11 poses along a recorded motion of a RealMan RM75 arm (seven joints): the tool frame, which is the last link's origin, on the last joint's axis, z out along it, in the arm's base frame.
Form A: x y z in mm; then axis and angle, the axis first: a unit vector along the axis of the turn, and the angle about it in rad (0 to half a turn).
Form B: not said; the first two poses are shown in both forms.
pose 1, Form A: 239.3 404.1 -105.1 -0.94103 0.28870 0.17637 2.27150
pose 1, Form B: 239.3 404.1 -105.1 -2.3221 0.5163 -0.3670
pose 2, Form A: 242.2 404.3 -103.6 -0.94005 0.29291 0.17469 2.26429
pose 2, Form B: 242.2 404.3 -103.6 -2.3156 0.5172 -0.3733
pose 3, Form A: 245.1 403.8 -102.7 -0.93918 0.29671 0.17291 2.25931
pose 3, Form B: 245.1 403.8 -102.7 -2.3116 0.5175 -0.3798
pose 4, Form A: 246.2 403.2 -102.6 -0.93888 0.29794 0.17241 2.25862
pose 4, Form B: 246.2 403.2 -102.6 -2.3113 0.5177 -0.3822
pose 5, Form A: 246.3 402.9 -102.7 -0.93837 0.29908 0.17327 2.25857
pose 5, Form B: 246.3 402.9 -102.7 -2.3117 0.5200 -0.3838
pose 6, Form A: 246.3 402.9 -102.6 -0.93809 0.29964 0.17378 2.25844
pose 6, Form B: 246.3 402.9 -102.6 -2.3118 0.5213 -0.3844
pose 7, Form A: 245.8 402.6 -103.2 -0.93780 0.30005 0.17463 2.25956
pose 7, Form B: 245.8 402.6 -103.2 -2.3132 0.5230 -0.3851
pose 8, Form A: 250.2 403.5 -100.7 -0.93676 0.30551 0.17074 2.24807
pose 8, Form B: 250.2 403.5 -100.7 -2.3024 0.5216 -0.3935
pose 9, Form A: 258.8 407.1 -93.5 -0.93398 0.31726 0.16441 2.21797
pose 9, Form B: 258.8 407.1 -93.5 -2.2729 0.5227 -0.4080
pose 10, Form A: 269.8 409.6 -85.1 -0.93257 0.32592 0.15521 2.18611
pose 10, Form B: 269.8 409.6 -85.1 -2.2400 0.5172 -0.4177
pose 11, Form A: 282.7 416.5 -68.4 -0.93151 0.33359 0.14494 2.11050
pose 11, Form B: 282.7 416.5 -68.4 -2.1570 0.5127 -0.4084
